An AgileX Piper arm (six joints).
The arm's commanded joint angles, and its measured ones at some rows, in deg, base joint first. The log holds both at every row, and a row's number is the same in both.
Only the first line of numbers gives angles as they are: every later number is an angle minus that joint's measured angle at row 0.
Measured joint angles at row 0:
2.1 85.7 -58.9 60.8 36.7 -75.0
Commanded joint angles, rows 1 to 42:
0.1 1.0 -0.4 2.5 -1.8 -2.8
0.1 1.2 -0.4 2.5 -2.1 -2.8
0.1 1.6 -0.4 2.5 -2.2 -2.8
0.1 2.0 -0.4 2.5 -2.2 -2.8
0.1 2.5 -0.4 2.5 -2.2 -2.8
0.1 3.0 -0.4 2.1 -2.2 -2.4
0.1 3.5 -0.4 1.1 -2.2 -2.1
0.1 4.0 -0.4 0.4 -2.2 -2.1
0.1 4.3 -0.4 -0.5 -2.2 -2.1
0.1 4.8 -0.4 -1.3 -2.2 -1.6
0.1 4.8 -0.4 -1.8 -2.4 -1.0
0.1 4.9 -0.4 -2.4 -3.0 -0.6
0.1 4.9 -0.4 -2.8 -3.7 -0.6
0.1 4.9 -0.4 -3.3 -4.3 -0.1
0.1 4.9 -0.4 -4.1 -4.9 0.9
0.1 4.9 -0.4 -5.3 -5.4 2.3
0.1 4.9 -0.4 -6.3 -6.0 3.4
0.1 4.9 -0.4 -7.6 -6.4 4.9
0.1 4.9 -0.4 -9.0 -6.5 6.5
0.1 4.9 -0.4 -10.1 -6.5 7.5
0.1 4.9 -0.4 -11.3 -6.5 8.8
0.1 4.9 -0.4 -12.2 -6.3 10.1
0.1 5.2 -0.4 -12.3 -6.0 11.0
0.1 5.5 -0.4 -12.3 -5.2 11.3
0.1 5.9 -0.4 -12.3 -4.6 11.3
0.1 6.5 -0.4 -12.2 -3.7 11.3
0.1 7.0 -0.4 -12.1 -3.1 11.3
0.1 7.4 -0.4 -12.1 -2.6 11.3
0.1 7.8 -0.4 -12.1 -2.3 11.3
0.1 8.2 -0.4 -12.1 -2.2 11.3
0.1 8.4 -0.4 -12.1 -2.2 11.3
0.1 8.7 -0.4 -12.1 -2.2 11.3
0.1 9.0 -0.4 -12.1 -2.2 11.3
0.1 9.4 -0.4 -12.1 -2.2 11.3
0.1 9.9 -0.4 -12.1 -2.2 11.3
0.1 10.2 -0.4 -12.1 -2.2 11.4
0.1 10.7 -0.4 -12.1 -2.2 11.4
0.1 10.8 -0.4 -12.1 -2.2 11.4
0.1 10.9 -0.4 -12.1 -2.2 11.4
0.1 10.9 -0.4 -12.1 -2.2 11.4
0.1 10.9 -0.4 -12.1 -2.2 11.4
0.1 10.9 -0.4 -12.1 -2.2 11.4
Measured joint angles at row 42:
0.0 10.9 -0.2 -11.6 -2.7 11.2
